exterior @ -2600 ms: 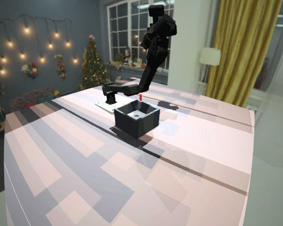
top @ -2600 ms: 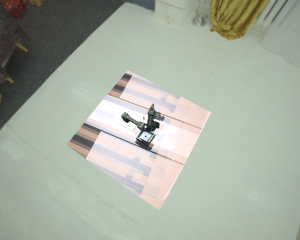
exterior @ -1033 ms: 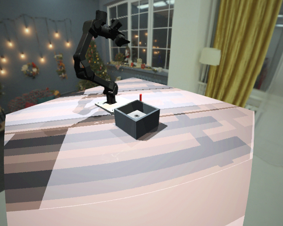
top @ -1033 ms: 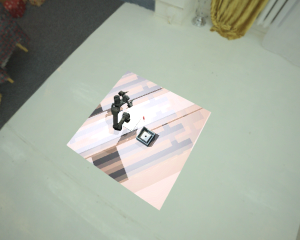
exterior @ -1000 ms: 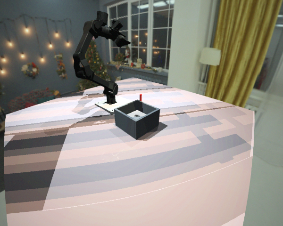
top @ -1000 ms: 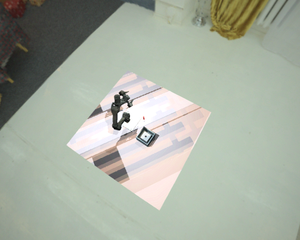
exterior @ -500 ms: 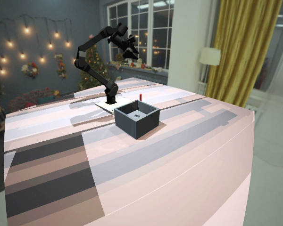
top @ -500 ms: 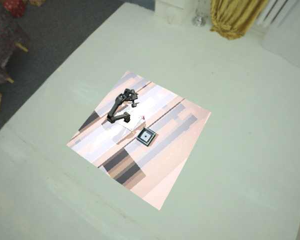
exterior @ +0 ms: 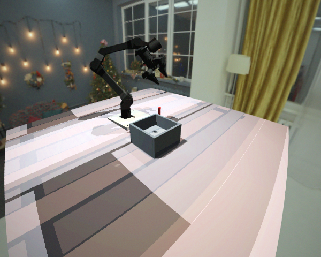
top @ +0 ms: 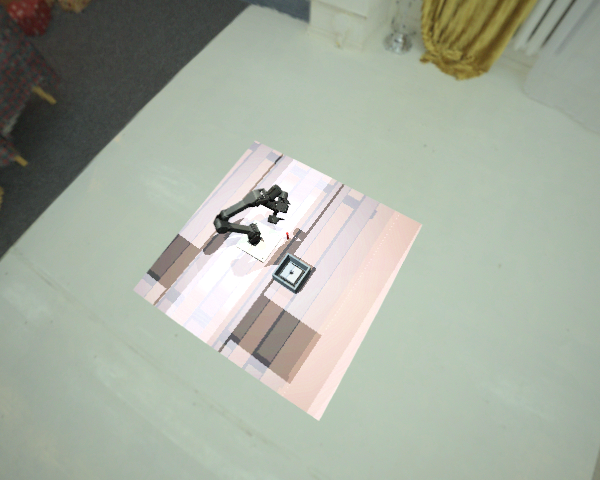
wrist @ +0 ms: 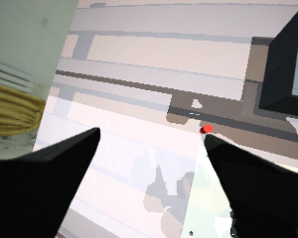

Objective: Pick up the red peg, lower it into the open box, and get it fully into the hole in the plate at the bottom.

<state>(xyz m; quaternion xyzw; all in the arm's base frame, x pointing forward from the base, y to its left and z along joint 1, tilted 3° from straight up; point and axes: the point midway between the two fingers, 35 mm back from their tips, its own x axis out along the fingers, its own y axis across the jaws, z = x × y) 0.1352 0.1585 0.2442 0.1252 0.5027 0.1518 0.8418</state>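
The red peg lies 30 mm ahead of my gripper tip, 60 mm to the right of it and 180 mm below it. Also, from my gripper tip: dark grey box 170 mm ahead, 250 mm to the right, 200 mm below; then pale plate 170 mm ahead, 250 mm to the right, 180 mm below.
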